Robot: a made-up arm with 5 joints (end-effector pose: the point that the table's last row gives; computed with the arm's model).
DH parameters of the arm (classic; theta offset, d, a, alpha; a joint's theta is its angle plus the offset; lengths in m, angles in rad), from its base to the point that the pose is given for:
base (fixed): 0 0 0.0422 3.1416
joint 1: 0 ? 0.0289 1.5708
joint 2: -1.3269 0 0.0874 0
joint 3: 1.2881 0 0.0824 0
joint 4: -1.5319 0.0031 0 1.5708
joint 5: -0.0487 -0.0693 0 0
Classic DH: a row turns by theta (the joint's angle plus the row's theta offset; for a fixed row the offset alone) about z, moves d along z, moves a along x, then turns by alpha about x.
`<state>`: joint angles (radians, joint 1 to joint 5).
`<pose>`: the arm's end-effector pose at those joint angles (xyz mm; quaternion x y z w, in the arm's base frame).
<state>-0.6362 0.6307 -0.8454 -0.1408 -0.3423</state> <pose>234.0 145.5 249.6 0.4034 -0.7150 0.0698 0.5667</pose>
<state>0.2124 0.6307 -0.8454 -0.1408 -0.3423</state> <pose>278.1 -47.7 249.6 0.0732 -0.8177 -0.1697 0.5452</pose>
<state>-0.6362 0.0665 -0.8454 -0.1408 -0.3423</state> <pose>164.2 94.0 347.3 0.4655 -0.8252 0.0391 0.3175</pose>
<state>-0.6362 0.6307 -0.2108 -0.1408 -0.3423</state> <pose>232.7 144.5 155.1 0.2957 -0.5242 0.0977 0.7926</pose>
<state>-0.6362 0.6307 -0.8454 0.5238 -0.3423</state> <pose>234.8 146.1 204.4 0.2898 -0.5137 0.0988 0.8015</pose>
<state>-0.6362 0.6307 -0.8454 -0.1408 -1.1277</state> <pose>234.0 145.5 249.6 0.6463 -0.5063 -0.1524 0.5503</pose>
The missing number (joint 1, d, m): -0.1488
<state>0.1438 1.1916 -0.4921 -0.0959 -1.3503</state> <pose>277.8 -31.0 70.7 0.2730 -0.3763 -0.6172 0.6347</pose>
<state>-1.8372 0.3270 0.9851 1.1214 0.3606</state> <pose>26.7 45.1 98.5 -0.2889 0.3023 0.7988 0.4325</pose>
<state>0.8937 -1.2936 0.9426 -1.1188 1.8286</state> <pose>67.4 -26.4 292.6 -0.9715 -0.2316 0.0217 0.0456</pose>
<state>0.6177 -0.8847 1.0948 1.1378 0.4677</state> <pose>103.6 -39.8 137.2 -0.0551 -0.0966 -0.0986 0.9889</pose>
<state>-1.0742 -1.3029 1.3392 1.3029 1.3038</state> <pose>63.8 46.3 124.4 -0.0104 -0.1150 0.9125 0.3924</pose>
